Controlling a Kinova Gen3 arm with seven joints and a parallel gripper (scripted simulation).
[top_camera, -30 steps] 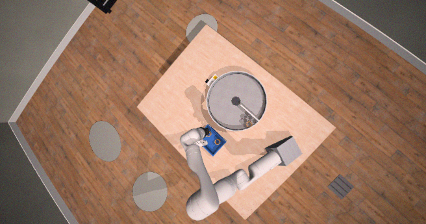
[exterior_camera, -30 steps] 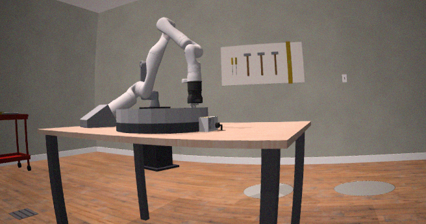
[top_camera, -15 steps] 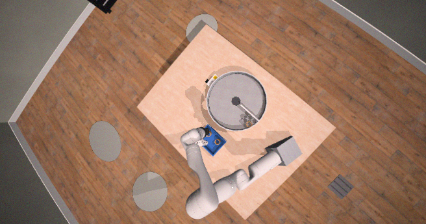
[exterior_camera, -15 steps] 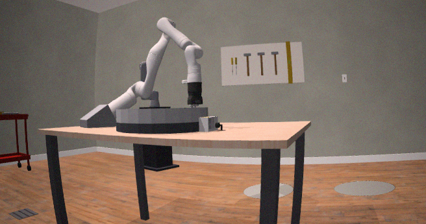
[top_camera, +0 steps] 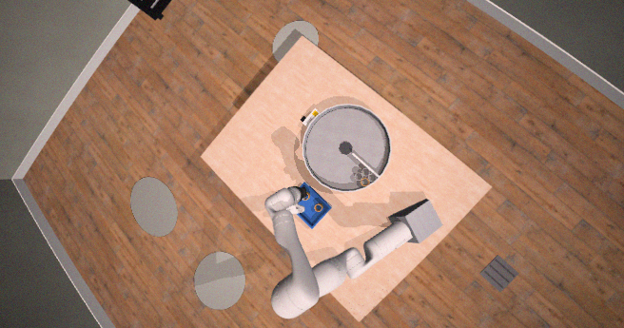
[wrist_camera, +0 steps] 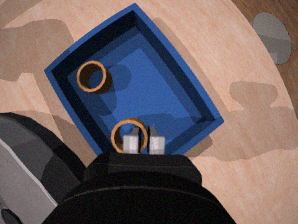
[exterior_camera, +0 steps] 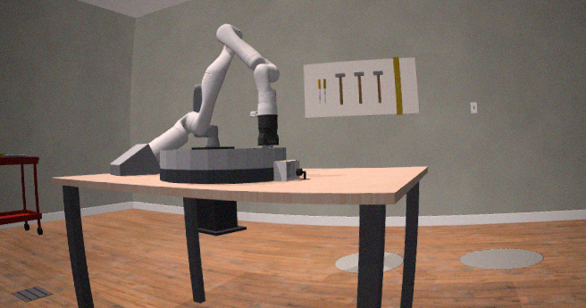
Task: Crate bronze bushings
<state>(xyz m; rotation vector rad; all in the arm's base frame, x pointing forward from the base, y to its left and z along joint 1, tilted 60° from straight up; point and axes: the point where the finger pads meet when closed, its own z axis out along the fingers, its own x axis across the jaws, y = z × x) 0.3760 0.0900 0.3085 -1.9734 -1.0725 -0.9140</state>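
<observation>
The blue crate is 5 cm behind my hand and 4 cm below it. Round my hand: grey turning table: 7 cm ahead, 32 cm to the right, 1 cm below.
</observation>
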